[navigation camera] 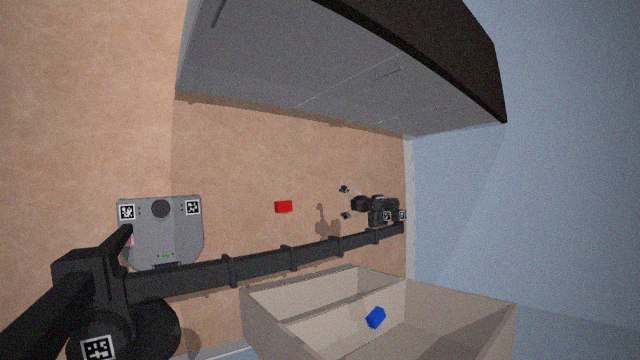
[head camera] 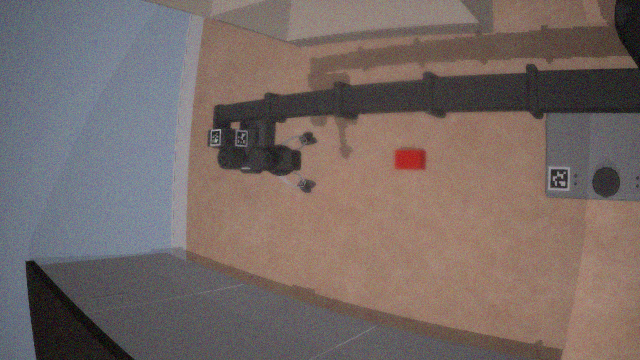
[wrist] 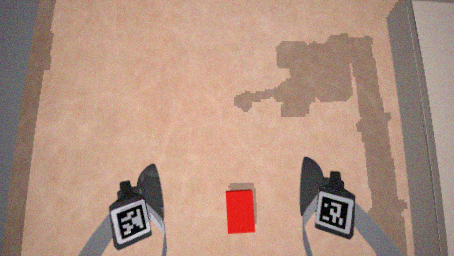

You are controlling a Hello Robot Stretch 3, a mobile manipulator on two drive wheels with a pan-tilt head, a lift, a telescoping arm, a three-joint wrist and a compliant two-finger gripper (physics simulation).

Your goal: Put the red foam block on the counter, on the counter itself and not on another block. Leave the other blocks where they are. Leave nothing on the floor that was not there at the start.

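Frame: origin at the robot's base, x back, y right, z up, level; metres.
Seen in the pictures: gripper, fingertip midpoint: (navigation camera: 342,202) (head camera: 311,162); robot's base at its link origin: (navigation camera: 160,207) (head camera: 604,180).
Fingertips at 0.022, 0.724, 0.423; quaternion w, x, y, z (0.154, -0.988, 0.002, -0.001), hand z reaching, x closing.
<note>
Offsets run from my fingertips to a thing's top centre, as dx, dy, dz. Level surfaces: height alone.
The red foam block {+0.024, -0.083, -0.378} (head camera: 410,159) (navigation camera: 283,206) (wrist: 240,211) lies flat on the floor, between the gripper and the robot's base in the head view. My gripper (head camera: 307,162) (navigation camera: 345,202) (wrist: 230,180) is open and empty at the end of the extended arm. In the wrist view the block shows between the two fingers, low in the picture, with floor on both sides of it; the fingers do not touch it. The counter's dark top {dz +0.487} (head camera: 52,320) (navigation camera: 450,45) is above grey cabinet fronts. A blue block {+0.581, +0.108, +0.107} (navigation camera: 375,317) lies inside a beige open box.
The beige box (head camera: 380,17) (navigation camera: 295,345), divided inside, stands across the arm from the counter. Grey cabinet fronts (head camera: 210,320) (navigation camera: 280,60) line the other side. A blue wall (head camera: 115,125) (navigation camera: 550,175) is just beyond the wrist. The robot's grey base (head camera: 570,145) (navigation camera: 155,230) is at the arm's near end.
</note>
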